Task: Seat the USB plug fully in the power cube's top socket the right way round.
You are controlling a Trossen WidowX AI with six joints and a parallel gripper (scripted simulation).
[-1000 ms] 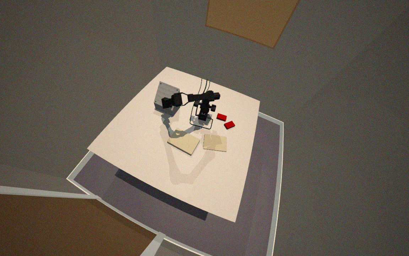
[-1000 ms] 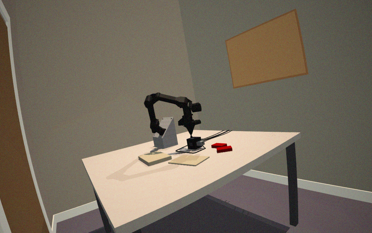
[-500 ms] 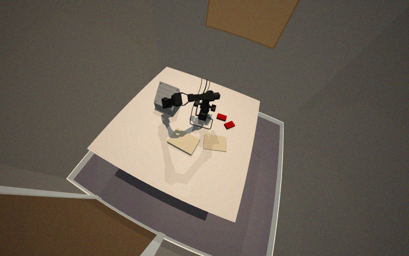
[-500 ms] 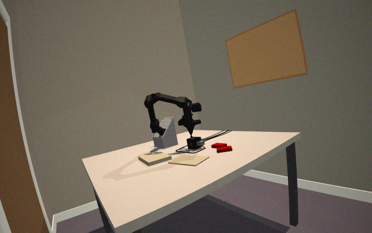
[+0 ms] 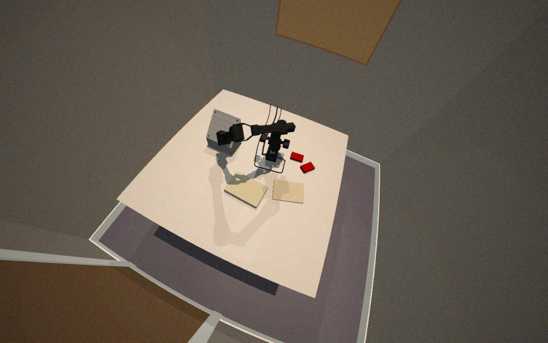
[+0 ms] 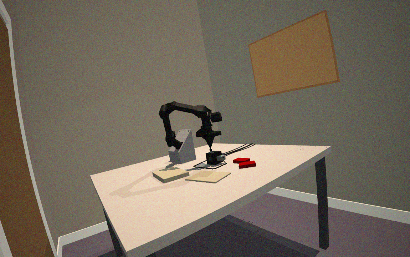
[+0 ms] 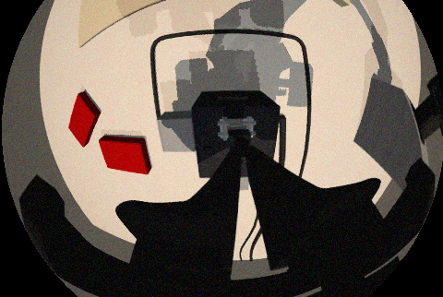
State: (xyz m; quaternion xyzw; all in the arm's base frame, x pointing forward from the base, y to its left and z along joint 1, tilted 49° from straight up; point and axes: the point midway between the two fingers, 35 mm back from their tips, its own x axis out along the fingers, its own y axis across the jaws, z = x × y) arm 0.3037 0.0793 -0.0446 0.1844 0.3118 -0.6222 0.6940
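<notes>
Now: the grey socket 5 cm below my gripper tip. From my gripper tip the other things lie so: USB plug (2 cm below).
</notes>
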